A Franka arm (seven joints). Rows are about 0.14 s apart.
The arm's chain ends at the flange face. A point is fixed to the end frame.
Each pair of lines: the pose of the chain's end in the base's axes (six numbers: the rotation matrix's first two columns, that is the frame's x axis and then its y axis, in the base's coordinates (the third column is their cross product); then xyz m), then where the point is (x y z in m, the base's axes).
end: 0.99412 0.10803 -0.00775 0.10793 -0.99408 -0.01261 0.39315 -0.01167 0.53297
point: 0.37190 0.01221 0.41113
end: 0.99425 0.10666 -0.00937 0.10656 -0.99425 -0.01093 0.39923 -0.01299 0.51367
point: 0.37784 0.01070 0.39182
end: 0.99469 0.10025 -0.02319 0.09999 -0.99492 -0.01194 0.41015 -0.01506 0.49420
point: 0.38723 0.00872 0.37264
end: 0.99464 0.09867 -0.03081 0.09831 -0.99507 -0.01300 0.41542 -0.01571 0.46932
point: 0.39160 0.00814 0.34795
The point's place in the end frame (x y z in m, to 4 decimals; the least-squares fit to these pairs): -0.0176 -0.0245 0.1223
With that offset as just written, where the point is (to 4 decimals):
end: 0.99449 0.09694 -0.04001 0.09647 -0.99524 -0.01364 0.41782 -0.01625 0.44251
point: 0.3929 0.0076 0.3214
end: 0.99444 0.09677 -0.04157 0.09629 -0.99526 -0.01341 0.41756 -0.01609 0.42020
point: 0.3925 0.0077 0.2991
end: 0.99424 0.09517 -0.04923 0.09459 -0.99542 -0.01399 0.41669 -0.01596 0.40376
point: 0.3907 0.0079 0.2828
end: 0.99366 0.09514 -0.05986 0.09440 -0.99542 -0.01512 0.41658 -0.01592 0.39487
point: 0.3893 0.0079 0.2742
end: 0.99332 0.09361 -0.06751 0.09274 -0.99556 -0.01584 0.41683 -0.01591 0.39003
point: 0.3887 0.0080 0.2696
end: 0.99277 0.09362 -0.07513 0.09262 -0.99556 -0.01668 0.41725 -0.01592 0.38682
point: 0.3882 0.0080 0.2666
